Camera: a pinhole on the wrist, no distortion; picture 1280 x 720 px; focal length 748.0 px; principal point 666.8 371.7 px. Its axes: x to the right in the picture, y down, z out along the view. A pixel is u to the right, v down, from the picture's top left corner.
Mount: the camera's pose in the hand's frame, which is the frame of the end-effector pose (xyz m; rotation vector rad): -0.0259 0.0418 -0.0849 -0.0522 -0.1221 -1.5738
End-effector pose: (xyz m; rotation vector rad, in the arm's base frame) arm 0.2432 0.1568 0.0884 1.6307 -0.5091 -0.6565
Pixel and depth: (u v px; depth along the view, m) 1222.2 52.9 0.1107
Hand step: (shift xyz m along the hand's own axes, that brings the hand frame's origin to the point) -0.0785 -0.0275 0.0320
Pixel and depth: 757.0 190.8 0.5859
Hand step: -0.1938 0.0368 0.4983
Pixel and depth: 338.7 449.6 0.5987
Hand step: 0.0120 0.3689 0.4833
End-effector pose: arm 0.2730 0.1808 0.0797 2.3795 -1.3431 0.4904
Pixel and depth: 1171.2 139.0 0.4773
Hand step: -0.1977 -0.2248 0.4179
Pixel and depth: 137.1 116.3 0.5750
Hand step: -0.2443 0.5107 0.4322
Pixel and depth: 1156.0 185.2 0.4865
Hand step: -0.1709 -0.2202 0.4279
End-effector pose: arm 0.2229 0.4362 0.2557 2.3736 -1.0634 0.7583
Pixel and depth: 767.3 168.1 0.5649
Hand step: -0.2050 0.0293 0.4775
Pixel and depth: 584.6 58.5 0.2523
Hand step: -0.1424 0.0976 0.1578
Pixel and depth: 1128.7 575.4 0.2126
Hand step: 0.0216 -0.0653 0.1433
